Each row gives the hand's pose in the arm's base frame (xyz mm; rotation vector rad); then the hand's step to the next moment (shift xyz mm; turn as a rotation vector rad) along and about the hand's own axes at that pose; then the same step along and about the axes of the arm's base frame.
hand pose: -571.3 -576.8 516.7 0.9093 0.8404 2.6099
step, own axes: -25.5 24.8 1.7 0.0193 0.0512 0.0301
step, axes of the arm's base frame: 19.7 -29.5 3.5 0.0018 -0.0200 0.0591
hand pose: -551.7 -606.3 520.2 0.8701 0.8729 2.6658
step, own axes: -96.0 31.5 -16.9 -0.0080 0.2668 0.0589
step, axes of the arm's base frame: 67.0 -67.8 -37.6 0.0386 -0.1896 0.1931
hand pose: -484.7 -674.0 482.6 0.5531 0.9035 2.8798
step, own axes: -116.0 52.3 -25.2 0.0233 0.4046 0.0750
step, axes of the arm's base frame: 101.1 -76.9 -26.3 0.0204 -0.2890 0.2932
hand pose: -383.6 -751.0 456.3 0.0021 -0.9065 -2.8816
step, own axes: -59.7 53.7 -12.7 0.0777 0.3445 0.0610
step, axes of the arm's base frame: 65.9 -44.0 18.1 -0.0400 -0.2543 0.2493
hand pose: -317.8 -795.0 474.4 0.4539 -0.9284 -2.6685
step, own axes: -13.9 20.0 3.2 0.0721 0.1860 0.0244
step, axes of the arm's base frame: 14.6 -8.4 17.9 -0.0458 -0.1528 0.1222
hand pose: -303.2 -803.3 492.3 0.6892 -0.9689 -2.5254
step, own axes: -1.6 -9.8 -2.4 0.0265 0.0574 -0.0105
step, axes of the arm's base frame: 1.2 6.4 -7.9 -0.0077 -0.0586 0.0247
